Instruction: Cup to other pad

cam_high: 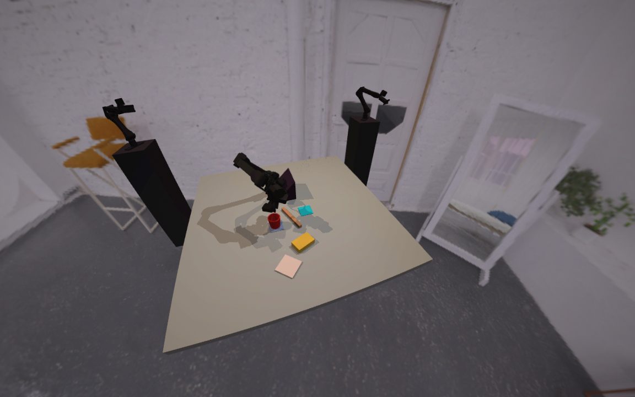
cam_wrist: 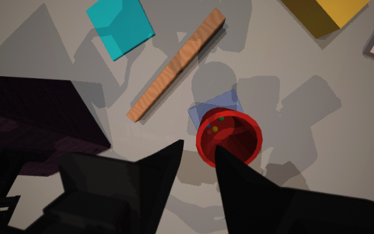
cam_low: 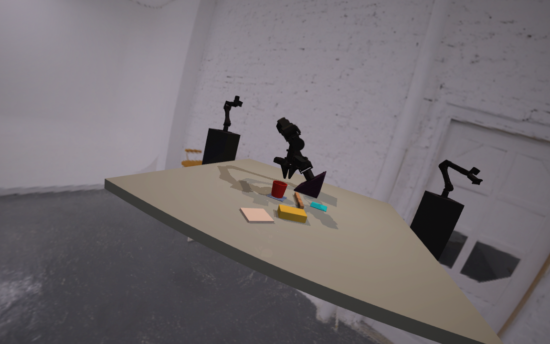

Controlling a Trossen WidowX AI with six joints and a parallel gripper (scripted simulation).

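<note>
My gripper tip is now 6 cm above the red cup, 3 cm short of it and 2 cm to the left of it. Also, from my gripper tip: orange wooden bar 10 cm below, 9 cm to the left, 1 cm behind; then teal pad 19 cm to the left, 11 cm below, 5 cm behind; then lavender block 11 cm below, 3 cm ahead, 2 cm to the right.
</note>
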